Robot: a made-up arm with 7 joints.
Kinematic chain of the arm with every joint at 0, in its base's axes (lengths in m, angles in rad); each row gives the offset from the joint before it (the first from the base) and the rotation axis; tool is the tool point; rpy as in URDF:
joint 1: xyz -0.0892 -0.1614 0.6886 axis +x
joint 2: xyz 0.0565 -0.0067 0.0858 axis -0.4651 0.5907 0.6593
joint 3: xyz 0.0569 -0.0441 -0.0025 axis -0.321 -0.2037 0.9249
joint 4: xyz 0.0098 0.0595 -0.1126 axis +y
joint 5: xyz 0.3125 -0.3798 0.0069 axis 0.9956 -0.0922 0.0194
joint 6: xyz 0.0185 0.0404 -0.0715 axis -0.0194 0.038 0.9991
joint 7: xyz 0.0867 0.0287 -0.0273 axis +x
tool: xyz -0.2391 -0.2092 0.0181 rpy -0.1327 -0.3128 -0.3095
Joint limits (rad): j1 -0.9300..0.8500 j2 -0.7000..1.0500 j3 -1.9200..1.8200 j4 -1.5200..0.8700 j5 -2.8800..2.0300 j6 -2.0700..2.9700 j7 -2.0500..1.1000
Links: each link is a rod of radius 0.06 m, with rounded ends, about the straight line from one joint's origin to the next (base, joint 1, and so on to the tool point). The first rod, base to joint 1, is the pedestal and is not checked.
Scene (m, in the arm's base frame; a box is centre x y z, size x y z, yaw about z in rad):
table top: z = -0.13
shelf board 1: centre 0.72 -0.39 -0.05 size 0.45 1 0.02 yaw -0.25
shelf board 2: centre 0.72 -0.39 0.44 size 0.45 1 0.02 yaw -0.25
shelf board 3: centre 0.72 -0.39 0.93 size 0.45 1 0.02 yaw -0.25
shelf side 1: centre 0.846 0.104 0.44 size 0.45 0.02 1 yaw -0.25
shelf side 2: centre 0.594 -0.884 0.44 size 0.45 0.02 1 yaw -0.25
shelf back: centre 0.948 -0.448 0.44 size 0.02 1.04 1 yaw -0.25
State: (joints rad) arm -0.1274 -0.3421 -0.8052 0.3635 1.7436 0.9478 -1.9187
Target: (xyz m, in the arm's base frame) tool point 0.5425 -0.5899 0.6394
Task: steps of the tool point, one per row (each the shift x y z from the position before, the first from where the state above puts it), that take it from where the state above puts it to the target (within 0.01 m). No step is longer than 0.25 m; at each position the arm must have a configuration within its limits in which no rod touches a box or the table.
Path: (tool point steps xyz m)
1: 0.1195 -0.1197 -0.0142
2: 0.1771 -0.0911 0.0337
3: 0.2135 -0.0096 0.0790
4: 0.2005 0.1039 0.1015

